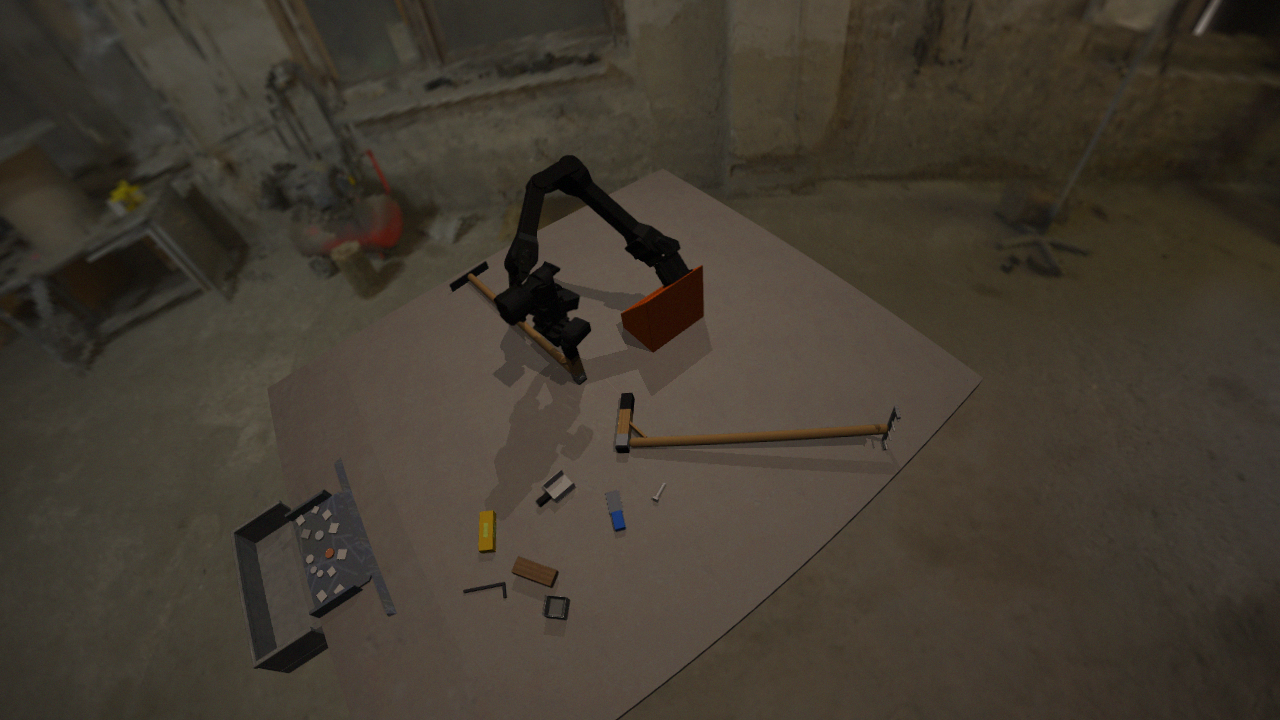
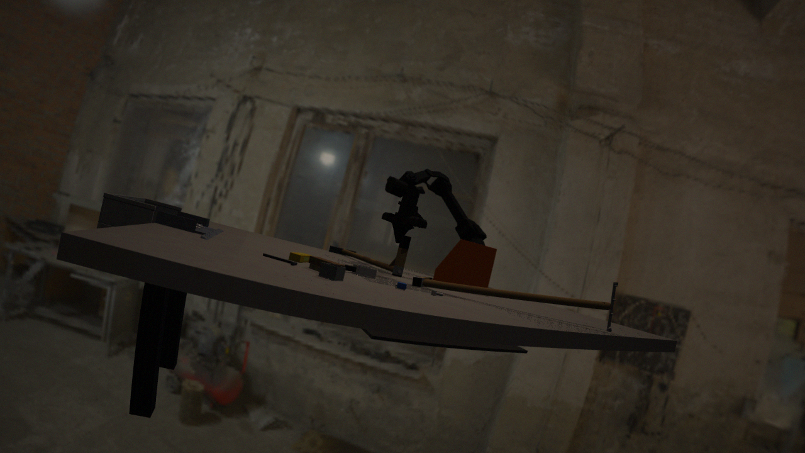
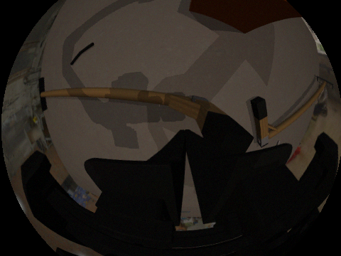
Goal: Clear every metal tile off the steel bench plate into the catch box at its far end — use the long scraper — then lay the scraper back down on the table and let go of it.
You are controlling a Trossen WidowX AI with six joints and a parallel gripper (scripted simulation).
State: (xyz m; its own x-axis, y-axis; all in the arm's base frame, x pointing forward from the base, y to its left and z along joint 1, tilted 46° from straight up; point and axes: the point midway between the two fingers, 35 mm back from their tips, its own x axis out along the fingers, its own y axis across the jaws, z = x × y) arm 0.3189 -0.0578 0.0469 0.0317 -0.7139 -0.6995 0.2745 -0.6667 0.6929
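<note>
Now: the wooden-shafted scraper 250 mm to the right of my gripper tip and 50 mm below it. From my gripper tip the other things lie so: yellow block 370 mm ahead, 220 mm to the left, 100 mm below; long-handled tool 200 mm behind, 420 mm to the left, 70 mm below; blue piece 140 mm ahead, 360 mm to the left, 110 mm below.
</note>
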